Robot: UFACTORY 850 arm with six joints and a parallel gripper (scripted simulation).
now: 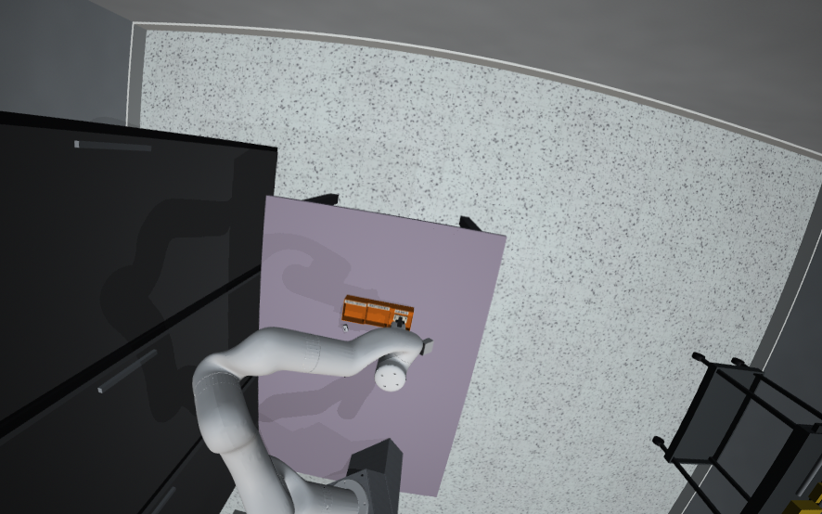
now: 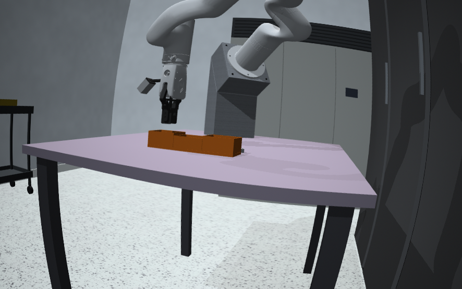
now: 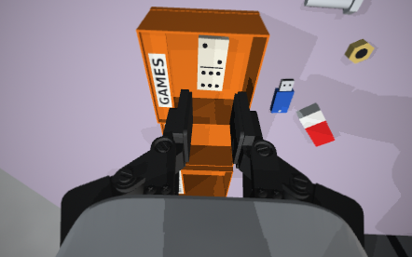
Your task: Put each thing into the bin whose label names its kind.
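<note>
The grey bolt is 6 cm behind my hand, 9 cm to the right of it and 8 cm below it. Round my hand: white domino: 8 cm below; then orange bins: 3 cm behind, 8 cm to the left, 7 cm below; then blue USB stick: 9 cm behind, 8 cm below.
</note>
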